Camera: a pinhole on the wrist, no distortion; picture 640 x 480 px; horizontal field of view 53.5 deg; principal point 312.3 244.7 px. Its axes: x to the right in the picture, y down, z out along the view. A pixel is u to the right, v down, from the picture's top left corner.
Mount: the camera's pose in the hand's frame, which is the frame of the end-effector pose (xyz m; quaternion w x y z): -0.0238 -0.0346 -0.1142 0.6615 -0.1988 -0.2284 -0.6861
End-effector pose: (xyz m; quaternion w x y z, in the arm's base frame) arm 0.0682 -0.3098 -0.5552 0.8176 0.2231 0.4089 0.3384
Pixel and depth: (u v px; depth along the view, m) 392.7 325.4 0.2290
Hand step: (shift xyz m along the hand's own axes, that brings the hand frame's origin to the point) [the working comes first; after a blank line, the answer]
In the camera's frame: 0.0290 0.0291 0.2290

-0.0028 0.0731 0.0909
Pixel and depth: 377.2 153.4 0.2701
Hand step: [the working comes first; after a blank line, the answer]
In the camera's frame: 0.0276 -0.0388 0.2701

-0.0718 0.0993 0.1203
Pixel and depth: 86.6 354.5 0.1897
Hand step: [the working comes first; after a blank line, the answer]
In the camera's frame: -0.0674 0.0328 0.1897

0.0065 0.1292 0.0036
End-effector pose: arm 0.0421 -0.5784 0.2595 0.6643 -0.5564 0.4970 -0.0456
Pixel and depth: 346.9 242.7 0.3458
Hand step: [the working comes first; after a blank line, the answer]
In the camera's frame: 0.0188 -0.0011 0.3458

-0.0359 0.1494 0.1790
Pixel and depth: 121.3 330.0 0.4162
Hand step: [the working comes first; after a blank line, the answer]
In the camera's frame: -0.1252 0.0559 0.4162

0.0255 0.3064 0.1565
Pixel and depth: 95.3 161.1 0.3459
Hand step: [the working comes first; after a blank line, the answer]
In the camera's frame: -0.1182 -0.0455 0.3459

-0.0740 0.2623 0.0980
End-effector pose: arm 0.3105 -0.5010 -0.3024 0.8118 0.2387 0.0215 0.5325
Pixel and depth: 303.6 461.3 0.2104
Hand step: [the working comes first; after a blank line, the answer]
In the camera's frame: -0.0029 0.0718 0.2104

0.0418 0.0876 0.0596
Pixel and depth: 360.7 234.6 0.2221
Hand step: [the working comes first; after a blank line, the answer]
In the camera's frame: 0.0169 -0.0035 0.2221

-0.0346 0.0797 0.0767
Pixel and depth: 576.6 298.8 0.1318
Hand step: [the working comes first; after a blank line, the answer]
In the camera's frame: 0.0549 0.0112 0.1318

-0.0190 -0.0037 0.0255
